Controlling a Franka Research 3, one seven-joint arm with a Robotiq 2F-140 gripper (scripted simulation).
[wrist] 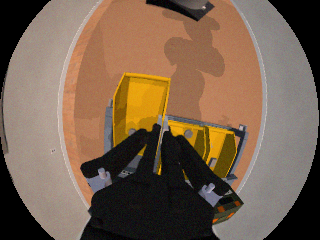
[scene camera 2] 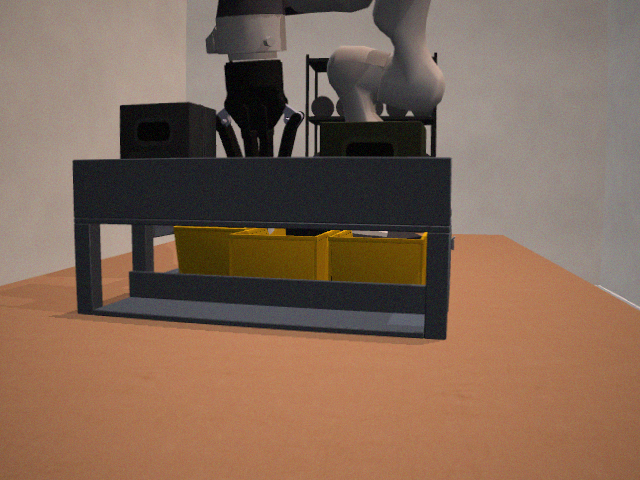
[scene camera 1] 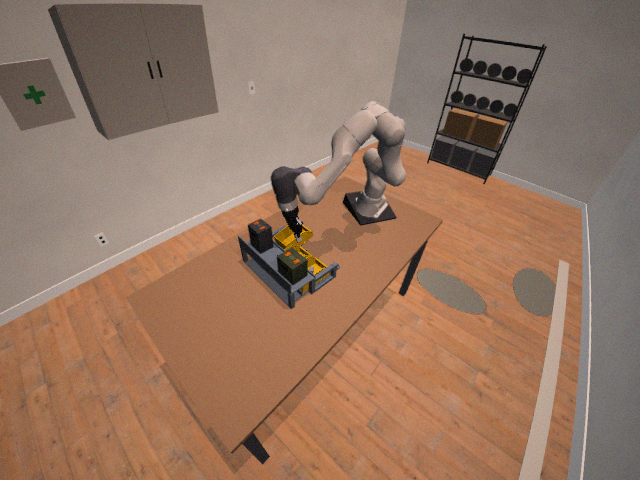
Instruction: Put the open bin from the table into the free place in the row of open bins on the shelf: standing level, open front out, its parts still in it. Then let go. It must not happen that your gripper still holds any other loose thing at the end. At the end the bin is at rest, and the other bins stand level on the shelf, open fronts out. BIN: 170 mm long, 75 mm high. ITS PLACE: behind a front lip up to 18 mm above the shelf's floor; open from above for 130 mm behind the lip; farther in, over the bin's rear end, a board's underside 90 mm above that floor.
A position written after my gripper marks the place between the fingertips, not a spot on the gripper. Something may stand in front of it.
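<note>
Scene camera 2: yellow open bin (scene camera 2: 200,250). Another yellow open bin (scene camera 2: 252,253). A further yellow open bin (scene camera 2: 378,260). My gripper (scene camera 2: 265,233). Wrist view: gripper again (wrist: 161,121).
</note>
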